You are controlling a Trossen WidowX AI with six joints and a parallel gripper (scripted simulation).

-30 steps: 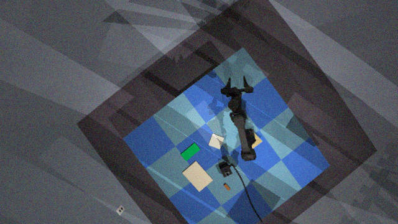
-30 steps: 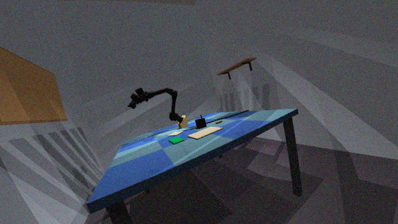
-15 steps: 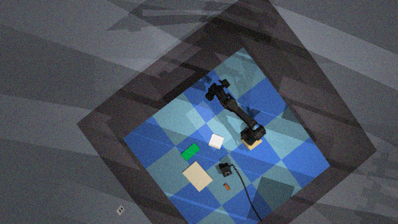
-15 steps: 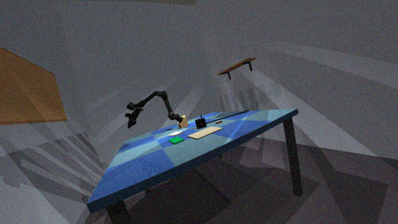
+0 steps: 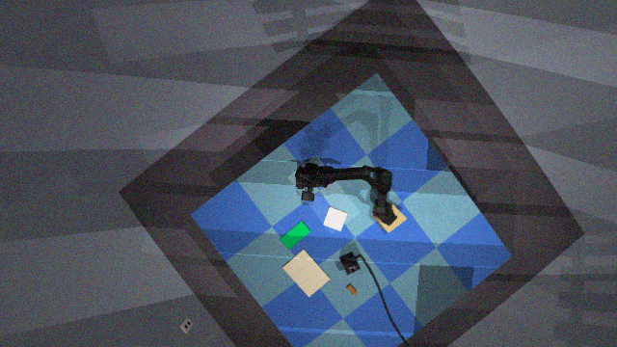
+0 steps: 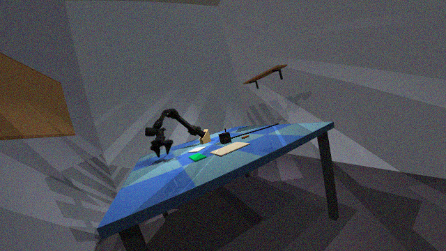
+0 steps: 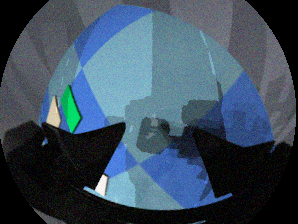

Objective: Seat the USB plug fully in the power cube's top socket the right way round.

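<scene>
Right now my gripper tip is 500 mm to the right of the USB plug, 130 mm short of it and 50 mm below it. Round my gripper tip: green block: 240 mm ahead, 170 mm to the left, 40 mm below; white block: 260 mm to the left, 40 mm below, 20 mm ahead; tan board: 370 mm to the left, 340 mm ahead, 40 mm below.
</scene>
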